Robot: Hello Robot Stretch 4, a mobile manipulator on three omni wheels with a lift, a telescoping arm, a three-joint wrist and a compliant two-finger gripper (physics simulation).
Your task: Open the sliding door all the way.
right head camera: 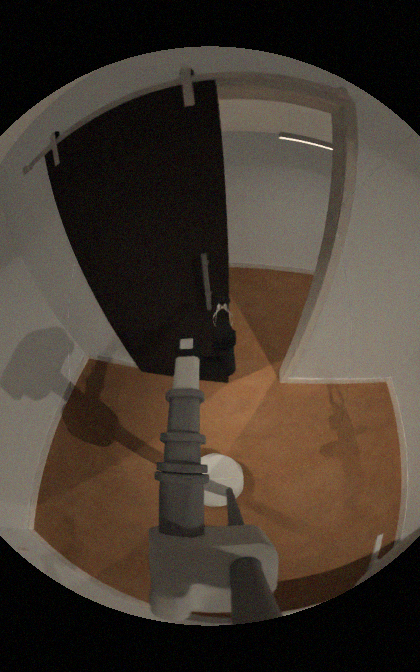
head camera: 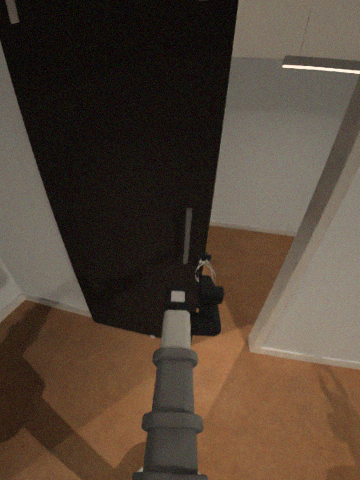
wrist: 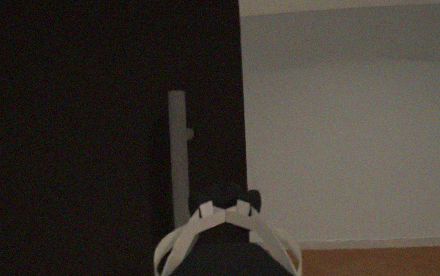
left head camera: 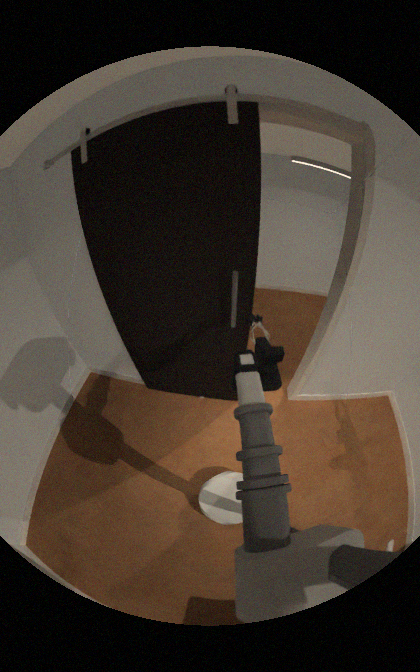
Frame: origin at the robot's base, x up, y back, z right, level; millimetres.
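Seen in the pictures: gripper, fingertip midpoint: [right head camera: 221, 297] [head camera: 202, 253] [wrist: 224, 198] [left head camera: 253, 315]; robot's base, origin of the base link: [right head camera: 215, 478] [left head camera: 227, 496].
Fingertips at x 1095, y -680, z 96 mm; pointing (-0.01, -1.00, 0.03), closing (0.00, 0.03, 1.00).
Observation:
Offsets run from my fingertips to a thing's top centre. "spot": to the spot under its first point.
The dark sliding door [head camera: 130, 150] [left head camera: 170, 225] [right head camera: 140, 200] [wrist: 75, 125] hangs partly open, with the doorway gap to its right. Its grey vertical bar handle @[spot: dz -57, dx +0, dy -138 mm] [head camera: 188, 235] [left head camera: 234, 300] [right head camera: 206, 282] [wrist: 178, 150] is near the door's right edge. My gripper [head camera: 204, 257] [left head camera: 256, 318] [right head camera: 222, 305] [wrist: 224, 198] is shut with nothing seen between its fingertips. In the wrist view it is just right of the handle's lower part, over the door's right edge strip. The fingers hide the handle's lower end there. Whether the fingertips touch the handle or door cannot be told.
The door frame's post [head camera: 320, 215] [left head camera: 357, 200] [right head camera: 340, 175] stands right of the gap. The overhead rail's end @[spot: dz -1081, dx +945, dy -397 mm] [left head camera: 48, 164] [right head camera: 30, 168] reaches past the door's left side. A white round shape [left head camera: 220, 485] [right head camera: 220, 467] is low beside the arm. Walls stand on both sides.

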